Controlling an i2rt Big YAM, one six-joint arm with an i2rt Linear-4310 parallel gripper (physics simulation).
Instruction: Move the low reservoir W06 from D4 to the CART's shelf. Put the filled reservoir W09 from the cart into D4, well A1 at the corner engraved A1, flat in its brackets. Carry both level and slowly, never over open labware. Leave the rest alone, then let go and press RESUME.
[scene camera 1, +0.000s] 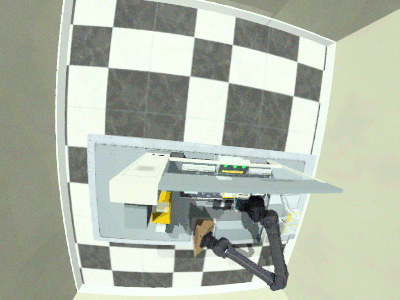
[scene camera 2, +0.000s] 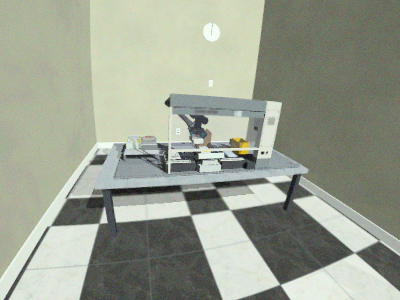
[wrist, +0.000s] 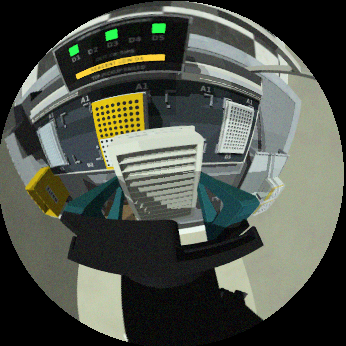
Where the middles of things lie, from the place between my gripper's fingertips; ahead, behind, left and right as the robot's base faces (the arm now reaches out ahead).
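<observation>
White instrument tower (scene camera 1: 135, 189): 550 mm to the left of my hand, 120 mm ahead of it, 90 mm above it. Cart shelf (wrist: 262, 166): 130 mm below my hand, 190 mm behind it, 480 mm to the right of it. Going by their middles, the cart shelf is the nearest to my hand of the things named here.
</observation>
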